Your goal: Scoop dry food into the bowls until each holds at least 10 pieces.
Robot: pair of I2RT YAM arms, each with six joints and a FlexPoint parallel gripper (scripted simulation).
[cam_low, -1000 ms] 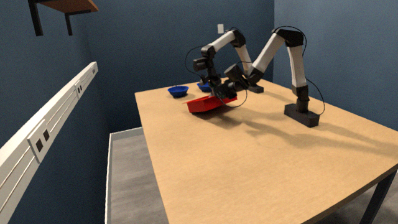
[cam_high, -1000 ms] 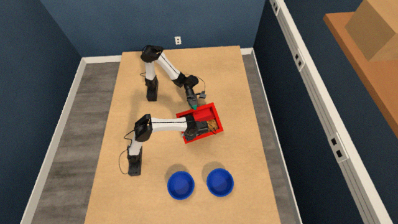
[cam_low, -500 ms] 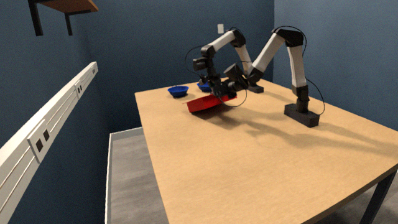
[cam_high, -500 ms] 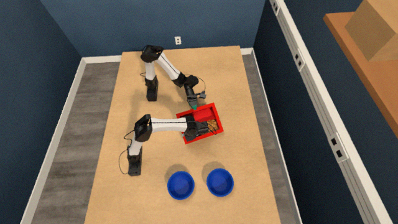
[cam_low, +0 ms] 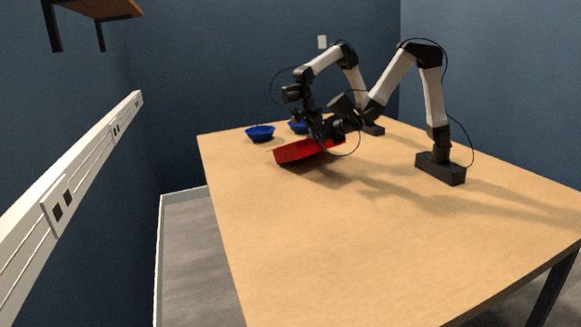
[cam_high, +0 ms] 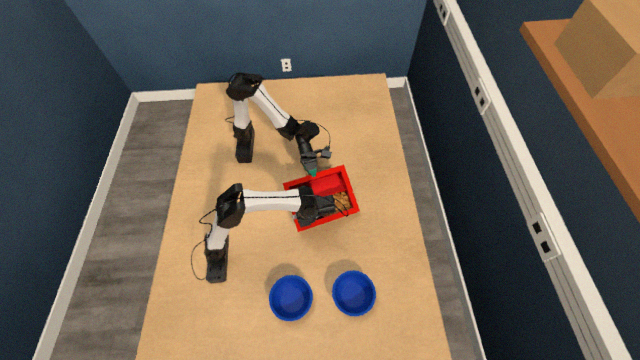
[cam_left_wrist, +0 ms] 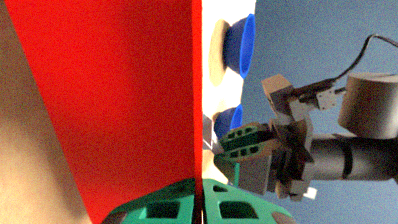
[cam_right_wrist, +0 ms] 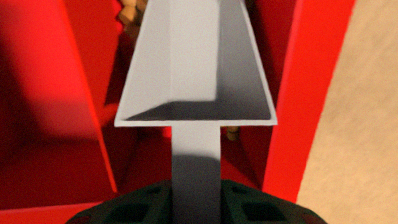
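Now: the grey scoop 3 cm ahead of my right hand, 2 cm to the left of it and 3 cm below it. Round my right hand: red box: 6 cm ahead, 9 cm to the left, 2 cm below.
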